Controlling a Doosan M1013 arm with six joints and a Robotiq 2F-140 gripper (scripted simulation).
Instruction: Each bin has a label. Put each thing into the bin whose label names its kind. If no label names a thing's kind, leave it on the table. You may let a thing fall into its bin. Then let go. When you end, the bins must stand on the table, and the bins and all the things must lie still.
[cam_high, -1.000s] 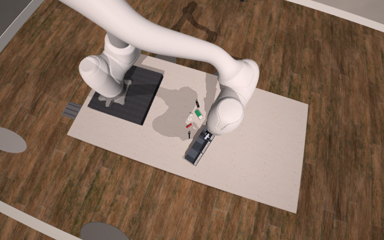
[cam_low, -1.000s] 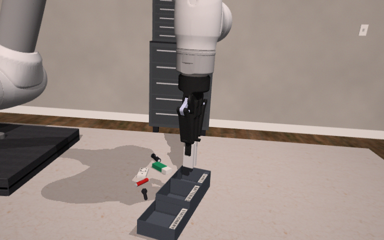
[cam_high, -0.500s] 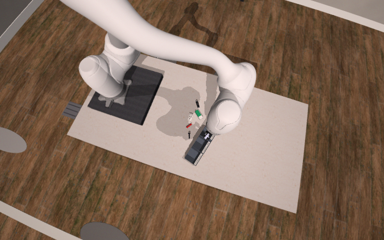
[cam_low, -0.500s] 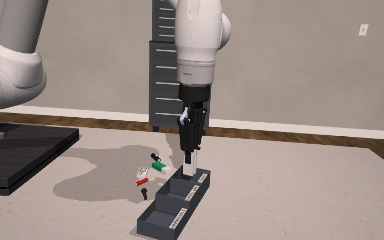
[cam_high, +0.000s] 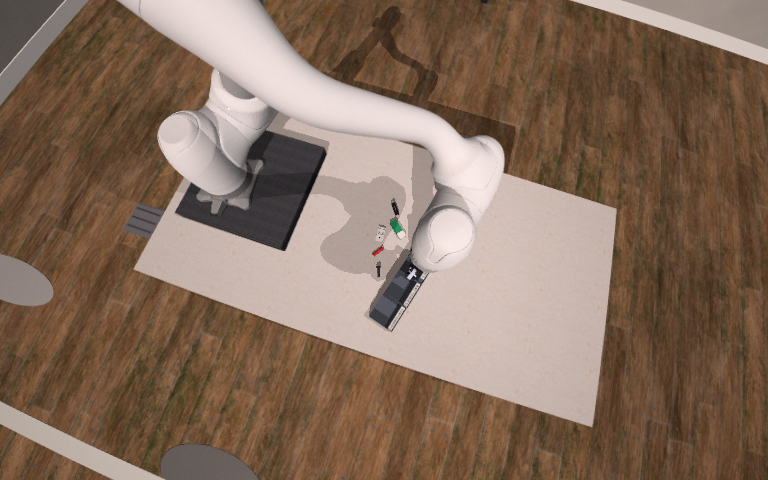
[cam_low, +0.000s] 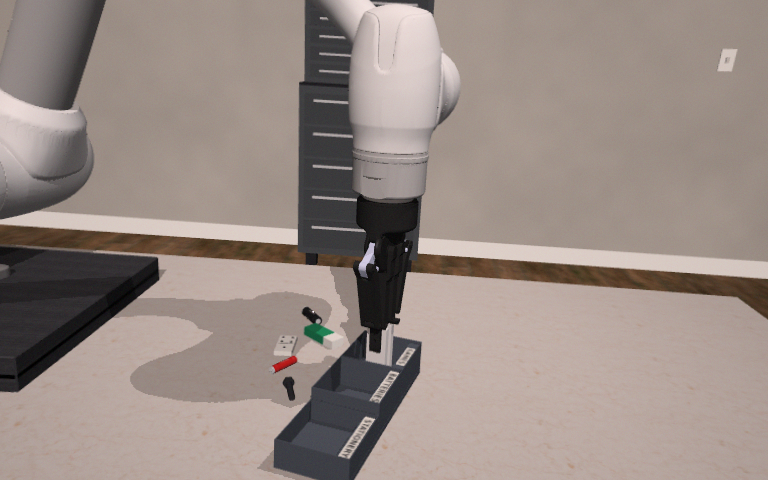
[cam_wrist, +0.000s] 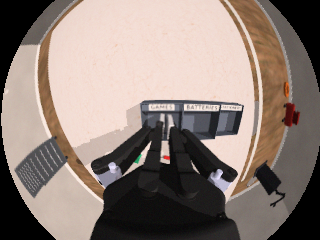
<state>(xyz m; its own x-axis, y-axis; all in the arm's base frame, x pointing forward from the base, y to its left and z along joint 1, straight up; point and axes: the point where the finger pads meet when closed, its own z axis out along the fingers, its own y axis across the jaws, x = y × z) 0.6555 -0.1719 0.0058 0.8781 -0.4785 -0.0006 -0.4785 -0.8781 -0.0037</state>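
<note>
Now: the white eraser 12 cm to the left of my hand, 7 cm behind it and 4 cm below it. Also, from my hand: red cylinder (13 cm behind, 5 cm below, 4 cm to the left); white domino (13 cm behind, 10 cm to the left, 5 cm below); small black piece (11 cm behind, 4 cm below, 2 cm to the right).
</note>
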